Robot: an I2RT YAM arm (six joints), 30 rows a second.
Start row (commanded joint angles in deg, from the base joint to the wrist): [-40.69, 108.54, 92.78, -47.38, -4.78, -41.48]
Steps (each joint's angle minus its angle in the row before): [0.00, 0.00, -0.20, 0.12, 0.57, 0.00]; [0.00, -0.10, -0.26, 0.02, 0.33, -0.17]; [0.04, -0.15, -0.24, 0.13, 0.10, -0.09]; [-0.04, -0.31, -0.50, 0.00, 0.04, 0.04]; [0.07, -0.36, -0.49, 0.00, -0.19, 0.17]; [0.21, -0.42, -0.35, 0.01, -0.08, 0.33]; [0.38, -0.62, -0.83, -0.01, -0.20, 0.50]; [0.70, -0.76, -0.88, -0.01, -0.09, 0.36]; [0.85, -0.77, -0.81, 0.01, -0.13, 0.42]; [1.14, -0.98, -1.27, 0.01, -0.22, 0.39]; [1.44, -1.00, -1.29, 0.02, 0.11, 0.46]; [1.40, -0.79, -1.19, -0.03, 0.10, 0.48]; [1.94, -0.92, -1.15, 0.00, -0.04, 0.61]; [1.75, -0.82, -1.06, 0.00, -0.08, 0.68]
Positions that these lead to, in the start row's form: [-40.69, 108.54, 92.58, -47.26, -4.21, -41.48]; [-40.69, 108.44, 92.32, -47.24, -3.88, -41.65]; [-40.65, 108.29, 92.08, -47.11, -3.78, -41.74]; [-40.69, 107.98, 91.58, -47.11, -3.74, -41.70]; [-40.62, 107.62, 91.09, -47.11, -3.93, -41.53]; [-40.41, 107.20, 90.74, -47.10, -4.01, -41.20]; [-40.03, 106.58, 89.91, -47.11, -4.21, -40.70]; [-39.33, 105.82, 89.03, -47.12, -4.30, -40.34]; [-38.48, 105.05, 88.22, -47.11, -4.43, -39.92]; [-37.34, 104.07, 86.95, -47.10, -4.65, -39.53]; [-35.90, 103.07, 85.66, -47.08, -4.54, -39.07]; [-34.50, 102.28, 84.47, -47.11, -4.44, -38.59]; [-32.56, 101.36, 83.32, -47.11, -4.48, -37.98]; [-30.81, 100.54, 82.26, -47.11, -4.56, -37.30]
